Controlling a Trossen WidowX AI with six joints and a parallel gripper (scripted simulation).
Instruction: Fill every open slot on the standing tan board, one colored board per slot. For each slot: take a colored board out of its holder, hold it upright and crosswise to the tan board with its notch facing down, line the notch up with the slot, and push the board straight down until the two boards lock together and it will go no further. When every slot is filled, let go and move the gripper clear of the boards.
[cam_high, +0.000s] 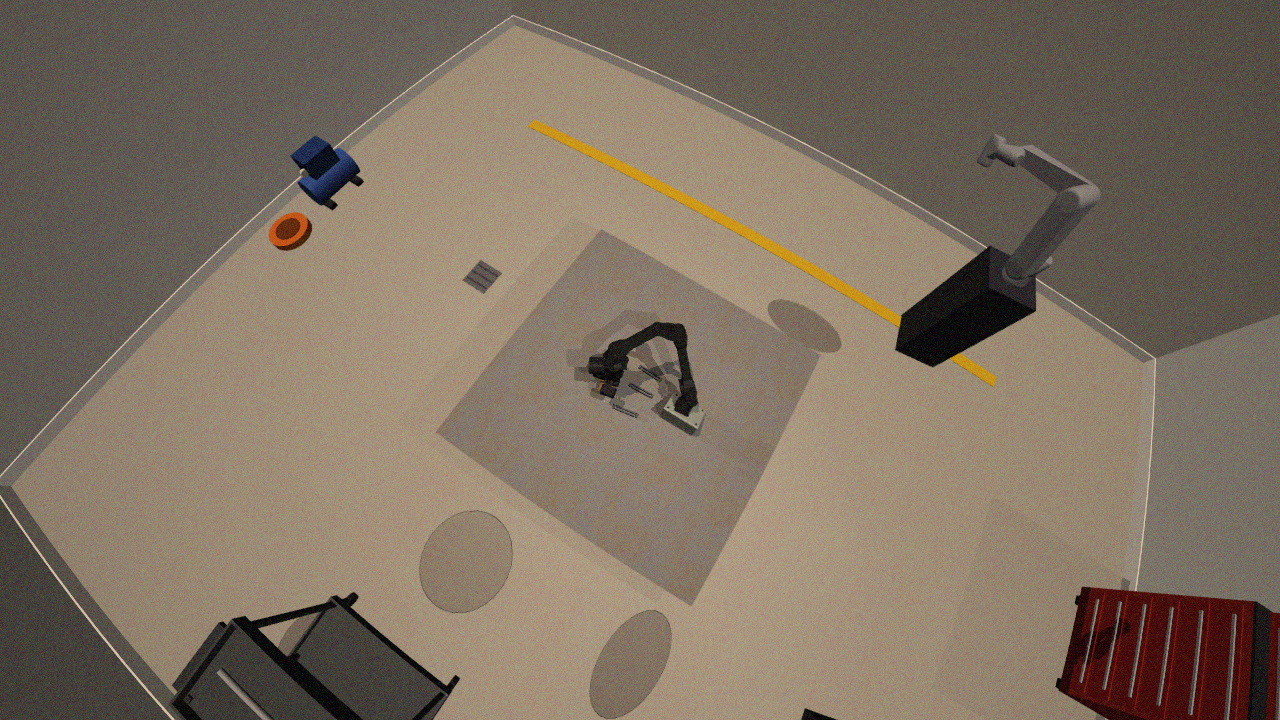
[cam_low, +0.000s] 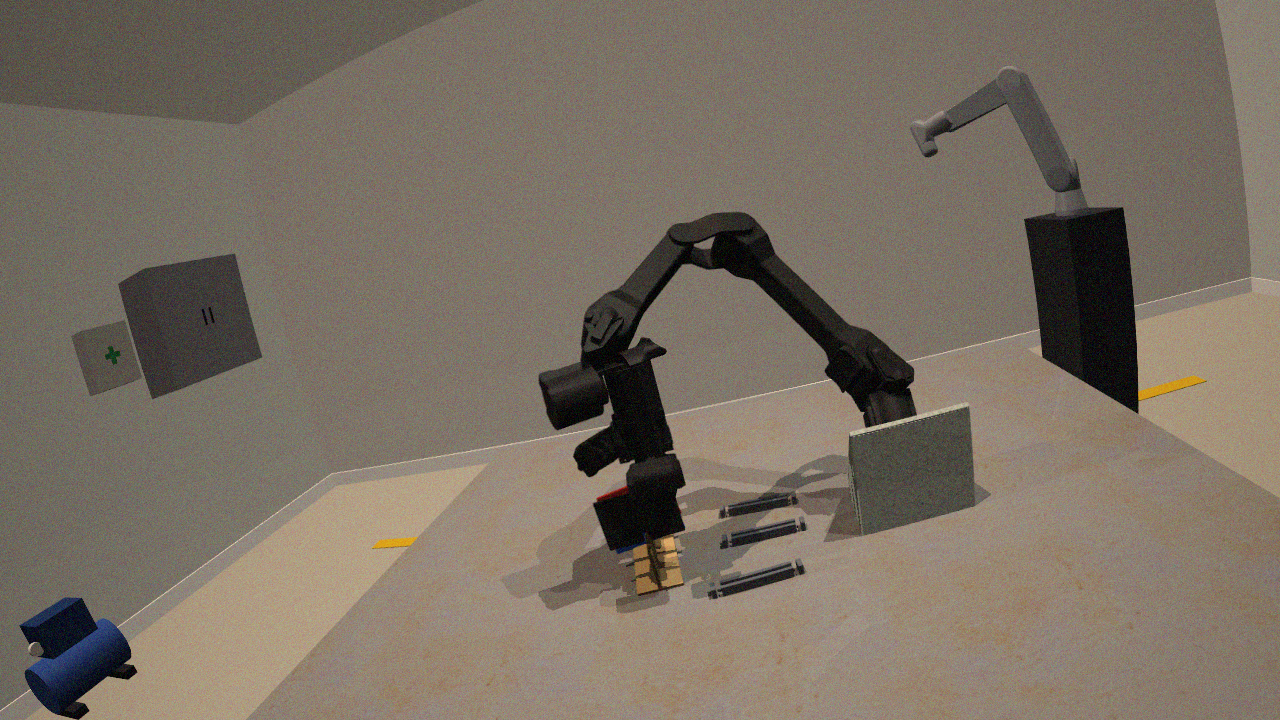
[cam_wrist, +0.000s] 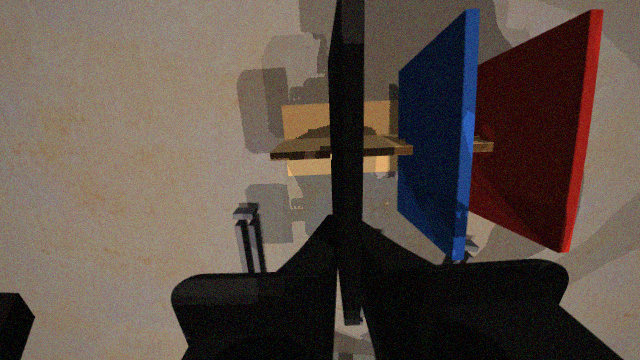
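My gripper tip is 40 mm short of the blue board, 50 mm to the left of it and 30 mm above it. The rest, counted from my gripper tip: tan board: 40 mm ahead, 50 mm to the right, 60 mm below; then red board: 40 mm ahead, 100 mm to the right, 30 mm below; then black board: 30 mm ahead.
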